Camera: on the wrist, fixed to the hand. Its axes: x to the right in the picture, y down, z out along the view.
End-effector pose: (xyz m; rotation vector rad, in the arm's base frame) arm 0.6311 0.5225 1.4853 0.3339 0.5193 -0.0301
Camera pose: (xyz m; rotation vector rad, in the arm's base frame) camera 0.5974 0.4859 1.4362 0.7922 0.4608 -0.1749
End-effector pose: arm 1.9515 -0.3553 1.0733 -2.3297 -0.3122 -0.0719
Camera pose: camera 1.9333 -0.3524 1.1407 -1.8604 -0.3281 0.0508
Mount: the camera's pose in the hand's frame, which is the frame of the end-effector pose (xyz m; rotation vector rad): -0.0072 -0.0534 -0.0445 0.4751 -0.0501 -0.0121
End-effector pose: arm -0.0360 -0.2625 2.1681 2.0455 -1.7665 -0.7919
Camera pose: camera 0.0326 -0.2507 2.1741 -2.2568 2.0566 0.4404
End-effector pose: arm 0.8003 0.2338 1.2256 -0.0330 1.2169 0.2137
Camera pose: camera 0.7664 0.1742 1.2120 0.3757 1.1913 -0.0885
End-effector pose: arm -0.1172 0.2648 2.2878 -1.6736 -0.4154 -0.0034
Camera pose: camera -0.1279 0.2248 2.3441 -1.2045 -0.4259 0.1200
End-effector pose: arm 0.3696 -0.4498 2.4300 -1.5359 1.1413 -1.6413
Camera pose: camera 0.3334 -0.4119 2.4762 -1.2661 0.6505 -1.7167
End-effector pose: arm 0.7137 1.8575 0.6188 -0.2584 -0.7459 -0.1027
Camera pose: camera 0.7279 1.7941 0.5930 0.1967 -0.7990 0.0709
